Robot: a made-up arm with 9 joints. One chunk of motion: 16 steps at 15 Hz.
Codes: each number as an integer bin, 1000 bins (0 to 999) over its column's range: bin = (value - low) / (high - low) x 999, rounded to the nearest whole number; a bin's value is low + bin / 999 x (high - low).
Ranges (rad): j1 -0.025..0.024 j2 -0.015..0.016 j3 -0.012..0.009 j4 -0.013..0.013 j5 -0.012..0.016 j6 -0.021..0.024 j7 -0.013..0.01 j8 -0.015..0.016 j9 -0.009..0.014
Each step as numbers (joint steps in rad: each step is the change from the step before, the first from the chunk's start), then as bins.
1 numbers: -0.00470 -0.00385 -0.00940 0.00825 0.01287 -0.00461 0.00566 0.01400 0.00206
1 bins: 414 359 124 816 887 364 810 935 480
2 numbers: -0.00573 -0.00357 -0.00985 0.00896 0.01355 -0.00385 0.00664 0.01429 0.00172
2 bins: 393 368 102 844 912 381 853 944 466
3 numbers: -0.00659 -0.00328 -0.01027 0.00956 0.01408 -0.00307 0.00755 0.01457 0.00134
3 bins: 375 378 82 867 930 398 893 953 449
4 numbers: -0.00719 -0.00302 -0.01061 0.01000 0.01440 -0.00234 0.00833 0.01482 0.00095
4 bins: 363 386 66 884 942 414 926 961 432
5 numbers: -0.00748 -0.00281 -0.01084 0.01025 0.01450 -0.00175 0.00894 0.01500 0.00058
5 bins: 357 393 55 893 945 427 953 967 416
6 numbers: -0.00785 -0.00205 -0.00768 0.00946 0.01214 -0.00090 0.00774 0.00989 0.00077
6 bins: 350 417 206 863 861 446 901 802 424
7 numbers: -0.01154 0.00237 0.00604 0.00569 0.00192 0.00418 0.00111 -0.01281 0.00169
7 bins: 274 560 858 718 497 559 613 71 464
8 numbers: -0.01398 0.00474 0.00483 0.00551 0.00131 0.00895 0.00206 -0.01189 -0.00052
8 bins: 225 636 801 711 475 665 654 100 368
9 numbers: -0.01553 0.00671 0.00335 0.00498 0.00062 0.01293 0.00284 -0.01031 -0.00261
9 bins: 193 700 730 691 450 753 688 151 278
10 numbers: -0.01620 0.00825 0.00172 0.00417 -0.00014 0.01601 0.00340 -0.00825 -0.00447
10 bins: 179 749 653 660 423 822 712 218 197
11 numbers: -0.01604 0.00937 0.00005 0.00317 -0.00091 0.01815 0.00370 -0.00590 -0.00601
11 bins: 183 785 573 621 396 869 725 293 130
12 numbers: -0.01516 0.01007 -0.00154 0.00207 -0.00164 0.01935 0.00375 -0.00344 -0.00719
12 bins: 201 808 498 579 370 896 728 373 79
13 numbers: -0.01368 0.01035 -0.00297 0.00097 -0.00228 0.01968 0.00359 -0.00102 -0.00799
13 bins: 231 817 430 537 347 903 721 451 44
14 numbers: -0.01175 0.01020 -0.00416 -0.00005 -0.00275 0.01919 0.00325 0.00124 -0.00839
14 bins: 270 812 373 498 330 892 706 523 26
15 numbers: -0.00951 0.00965 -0.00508 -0.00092 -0.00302 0.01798 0.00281 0.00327 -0.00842
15 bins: 316 794 329 464 320 865 687 589 25
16 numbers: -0.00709 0.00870 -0.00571 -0.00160 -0.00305 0.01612 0.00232 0.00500 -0.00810
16 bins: 365 764 299 438 319 824 665 645 39
